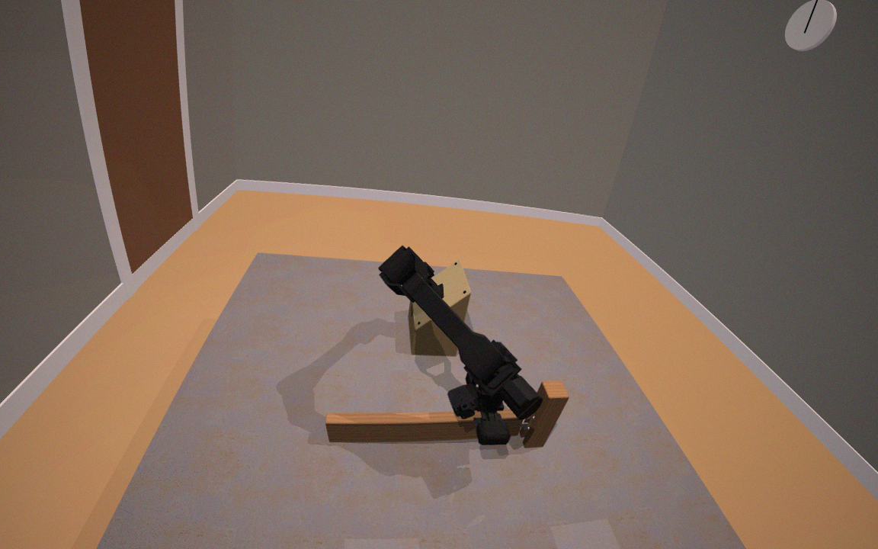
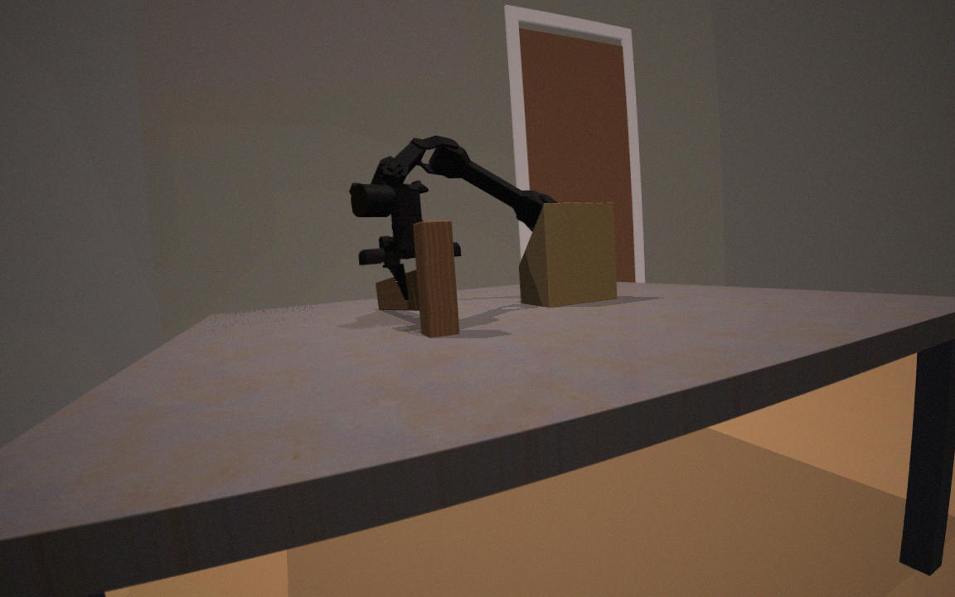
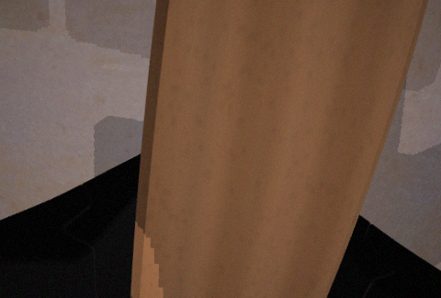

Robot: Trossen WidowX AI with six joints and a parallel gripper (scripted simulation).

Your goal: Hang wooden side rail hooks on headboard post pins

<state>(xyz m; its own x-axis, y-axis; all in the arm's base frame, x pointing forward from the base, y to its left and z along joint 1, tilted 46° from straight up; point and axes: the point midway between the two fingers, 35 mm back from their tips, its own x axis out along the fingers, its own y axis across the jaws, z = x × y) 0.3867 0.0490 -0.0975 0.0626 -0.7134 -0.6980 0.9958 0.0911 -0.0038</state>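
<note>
Right now the headboard post is 10 mm behind my gripper tip, 140 mm to the left of it and 40 mm above it.
</note>
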